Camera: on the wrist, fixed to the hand. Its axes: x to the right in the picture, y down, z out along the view.
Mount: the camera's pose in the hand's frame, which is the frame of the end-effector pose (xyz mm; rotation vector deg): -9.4 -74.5 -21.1 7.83 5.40 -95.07
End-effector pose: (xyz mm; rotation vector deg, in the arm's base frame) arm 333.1 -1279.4 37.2 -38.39 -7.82 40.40
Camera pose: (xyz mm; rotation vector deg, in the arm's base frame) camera 374.3 -1338.4 67.2 -15.44 -26.85 -51.83
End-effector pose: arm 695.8 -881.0 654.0 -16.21 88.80 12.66
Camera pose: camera 699.2 -957.9 666.4 -76.81 56.18 -68.16
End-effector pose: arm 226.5 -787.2 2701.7 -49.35 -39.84 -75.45
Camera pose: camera 150.6 -803.1 2693.1 6.04 -86.26 -151.73
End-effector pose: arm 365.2 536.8 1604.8 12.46 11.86 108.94
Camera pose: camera 430.8 551.8 1565.4 -0.23 23.22 14.14
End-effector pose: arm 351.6 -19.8 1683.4 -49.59 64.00 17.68
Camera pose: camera 379.6 -81.7 1721.7 -79.77 12.12 -66.80
